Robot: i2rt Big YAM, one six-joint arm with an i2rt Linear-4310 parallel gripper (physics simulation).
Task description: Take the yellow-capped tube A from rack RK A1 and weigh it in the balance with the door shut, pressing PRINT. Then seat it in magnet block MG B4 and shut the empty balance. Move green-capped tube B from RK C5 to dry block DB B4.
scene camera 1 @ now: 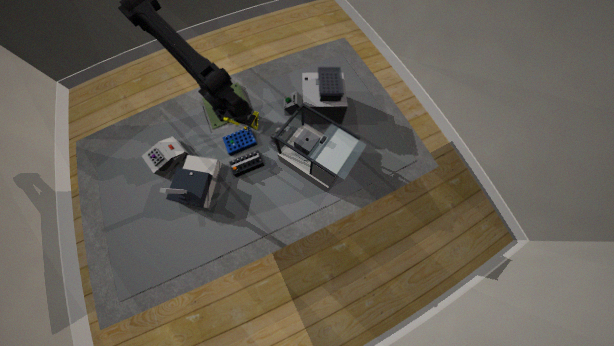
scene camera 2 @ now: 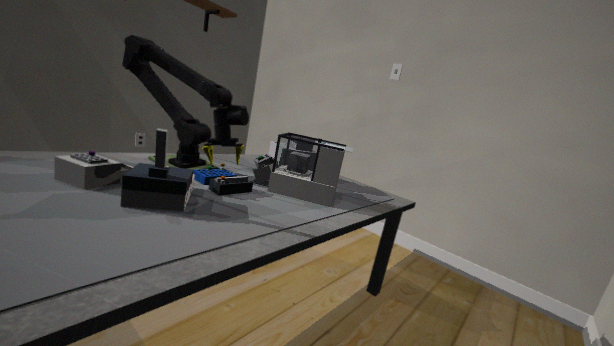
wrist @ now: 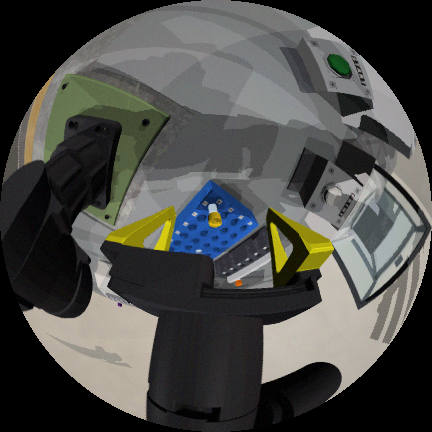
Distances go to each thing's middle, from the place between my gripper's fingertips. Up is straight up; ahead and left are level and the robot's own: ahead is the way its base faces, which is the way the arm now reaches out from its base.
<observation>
Right now my hand is 290 mm short of the glass-box balance (scene camera 1: pixel 319 149), 150 mm to the right of it and 60 mm below it.
</observation>
